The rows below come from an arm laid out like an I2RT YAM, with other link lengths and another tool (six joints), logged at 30 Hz.
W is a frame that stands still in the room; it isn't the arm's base.
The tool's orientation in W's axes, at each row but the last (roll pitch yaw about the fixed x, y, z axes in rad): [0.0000 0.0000 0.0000]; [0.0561 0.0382 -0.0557]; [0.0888 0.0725 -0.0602]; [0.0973 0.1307 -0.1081]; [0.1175 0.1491 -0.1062]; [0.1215 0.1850 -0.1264]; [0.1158 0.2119 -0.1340]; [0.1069 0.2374 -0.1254]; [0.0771 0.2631 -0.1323]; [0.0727 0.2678 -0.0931]
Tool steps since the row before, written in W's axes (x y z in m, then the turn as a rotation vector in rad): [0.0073 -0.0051 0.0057 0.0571 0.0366 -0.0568]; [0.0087 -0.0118 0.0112 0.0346 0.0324 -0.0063]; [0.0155 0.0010 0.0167 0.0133 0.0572 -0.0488]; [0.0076 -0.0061 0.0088 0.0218 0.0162 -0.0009]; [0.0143 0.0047 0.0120 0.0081 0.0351 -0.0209]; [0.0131 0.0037 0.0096 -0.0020 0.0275 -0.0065]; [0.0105 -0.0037 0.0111 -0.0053 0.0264 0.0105]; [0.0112 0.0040 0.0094 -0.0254 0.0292 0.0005]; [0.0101 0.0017 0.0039 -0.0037 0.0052 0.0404]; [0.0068 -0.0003 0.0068 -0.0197 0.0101 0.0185]
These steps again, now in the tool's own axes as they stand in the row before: [0.0073 -0.0051 0.0057 0.0571 0.0366 -0.0568]; [0.0089 -0.0106 0.0122 0.0330 0.0339 -0.0070]; [0.0142 0.0035 0.0175 0.0133 0.0534 -0.0529]; [0.0070 -0.0043 0.0103 0.0199 0.0185 -0.0001]; [0.0118 0.0078 0.0131 0.0074 0.0332 -0.0241]; [0.0105 0.0067 0.0110 -0.0042 0.0259 -0.0106]; [0.0083 -0.0007 0.0133 -0.0108 0.0263 0.0054]; [0.0081 0.0066 0.0110 -0.0282 0.0250 -0.0090]; [0.0084 0.0035 0.0061 -0.0147 0.0076 0.0374]; [0.0048 0.0009 0.0083 -0.0247 0.0091 0.0118]
